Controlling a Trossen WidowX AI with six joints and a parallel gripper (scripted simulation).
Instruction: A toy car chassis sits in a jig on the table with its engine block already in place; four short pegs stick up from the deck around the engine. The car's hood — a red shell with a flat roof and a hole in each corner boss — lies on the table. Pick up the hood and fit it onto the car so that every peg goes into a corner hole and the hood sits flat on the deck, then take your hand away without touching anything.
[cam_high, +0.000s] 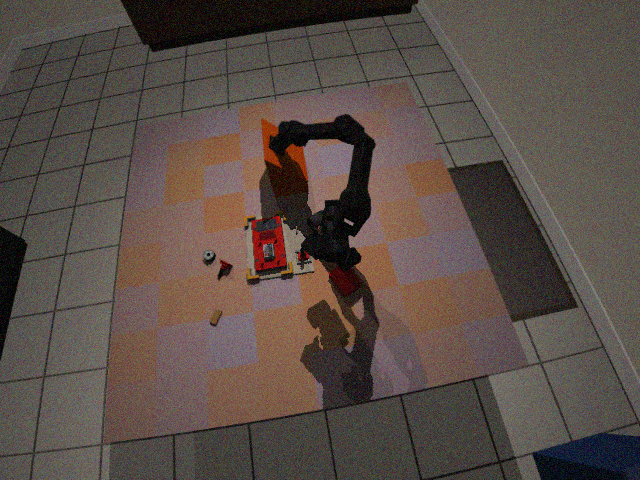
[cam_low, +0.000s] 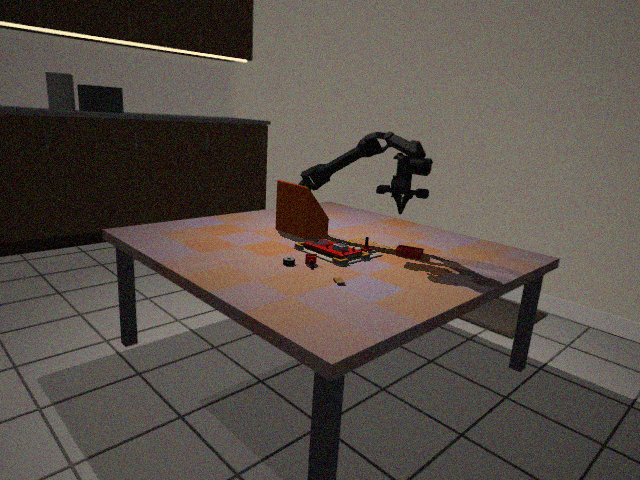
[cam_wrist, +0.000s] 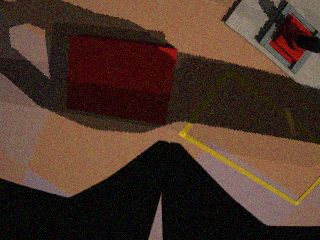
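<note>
My gripper tip is 4 cm short of the red hood, 3 cm to the right of it and 14 cm above it. The rest, counted from my gripper tip: light jig plate (11 cm behind, 21 cm to the right, 14 cm below); then tan block (14 cm ahead, 39 cm to the right, 15 cm below); then small wheel (8 cm behind, 44 cm to the right, 15 cm below).
</note>
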